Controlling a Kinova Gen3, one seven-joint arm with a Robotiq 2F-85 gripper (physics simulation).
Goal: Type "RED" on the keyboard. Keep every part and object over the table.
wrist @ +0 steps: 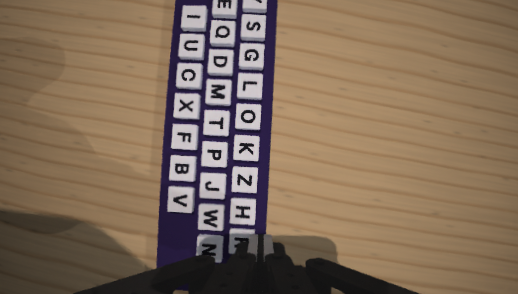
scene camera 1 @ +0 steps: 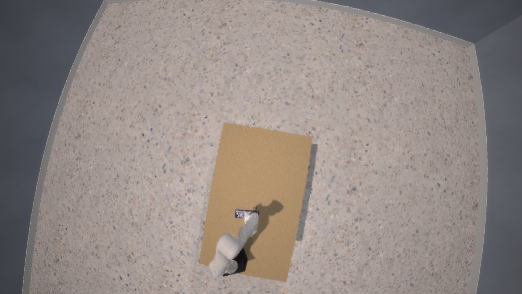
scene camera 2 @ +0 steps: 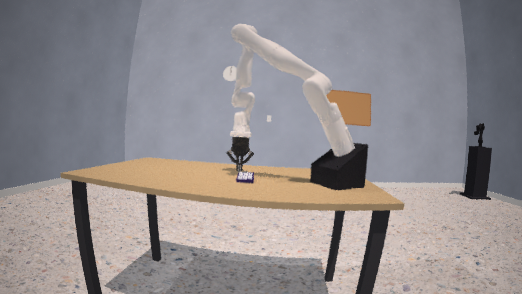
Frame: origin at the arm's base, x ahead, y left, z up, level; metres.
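Where they show: gripper, fingertip midpoint: (wrist: 260, 249) (scene camera 2: 239, 172); arm's base, link origin: (scene camera 1: 232, 265) (scene camera 2: 344, 150).
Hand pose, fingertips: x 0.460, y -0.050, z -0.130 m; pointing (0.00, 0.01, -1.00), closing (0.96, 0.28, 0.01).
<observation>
Things, the pixels of their top centre, and the offset from my fingertips. Level surfaces: height alone.
- purple keyboard, top centre: (wrist: 215, 130) (scene camera 2: 245, 174) (scene camera 1: 247, 214) dx -0.049, dy +0.063, dz +0.004 m
- R key, top centre: (wrist: 241, 242) dx -0.013, dy +0.001, dz +0.001 m
- H key, top centre: (wrist: 242, 211) dx -0.018, dy +0.020, dz +0.004 m
- D key, top centre: (wrist: 220, 61) dx -0.060, dy +0.106, dz +0.004 m
- E key, top centre: (wrist: 224, 3) dx -0.070, dy +0.145, dz +0.004 m
- wooden table, surface height: dz -0.014 m
- N key, top centre: (wrist: 209, 249) dx -0.031, dy -0.008, dz +0.004 m
- W key, top centre: (wrist: 210, 218) dx -0.036, dy +0.011, dz +0.004 m
The purple keyboard (scene camera 1: 237, 214) (scene camera 2: 245, 181) (wrist: 175, 232) lies flat on the table, with white letter keys in three rows. My gripper (scene camera 2: 239, 169) (wrist: 260, 249) is shut and empty, pointing down at the keyboard's end. In the wrist view its tips cover part of the last key of the right row, which looks like the R key (wrist: 238, 242), below the H key (wrist: 243, 212). I cannot tell whether the tips touch it. The D key (wrist: 220, 62) is in the middle row, far up from the tips. The E key (wrist: 224, 6) is cut by the top edge.
The wooden table (scene camera 1: 265, 160) (scene camera 2: 150, 175) carries the black arm base (scene camera 2: 340, 167) at one end. The N key (wrist: 209, 249) and W key (wrist: 211, 218) lie left of the fingertips. The gripper's shadow falls across the keyboard's end and the table.
</observation>
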